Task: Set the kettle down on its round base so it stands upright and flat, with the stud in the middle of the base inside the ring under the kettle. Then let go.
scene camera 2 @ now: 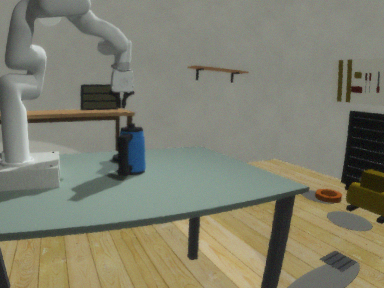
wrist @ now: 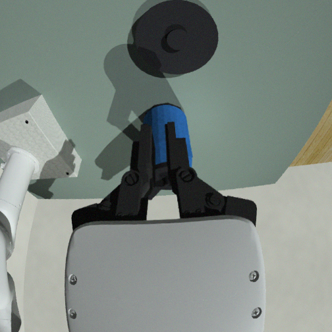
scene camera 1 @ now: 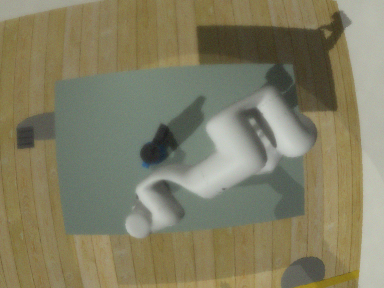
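The blue kettle (scene camera 1: 152, 152) (scene camera 2: 136, 151) (wrist: 162, 113) with its black lid and black handle stands upright on the table. The round black base (wrist: 197, 52) lies flat on the table apart from the kettle, with its middle stud (wrist: 176, 40) uncovered. The arm hides the base in the first scene view; a dark sliver of it shows behind the kettle in the second. My gripper (scene camera 2: 125, 103) (wrist: 159, 135) is shut and holds nothing. It is above the table, higher than the kettle, and its fingers overlap the kettle in the wrist view. The ring under the kettle is hidden.
The arm's white base block (scene camera 2: 30, 172) (wrist: 47, 132) stands on the green table (scene camera 1: 90, 110) (scene camera 2: 200, 185). A wooden bench (scene camera 2: 75, 115) stands behind, and a wall shelf (scene camera 2: 217, 69) hangs to the right. The arm reaches over the table past the kettle.
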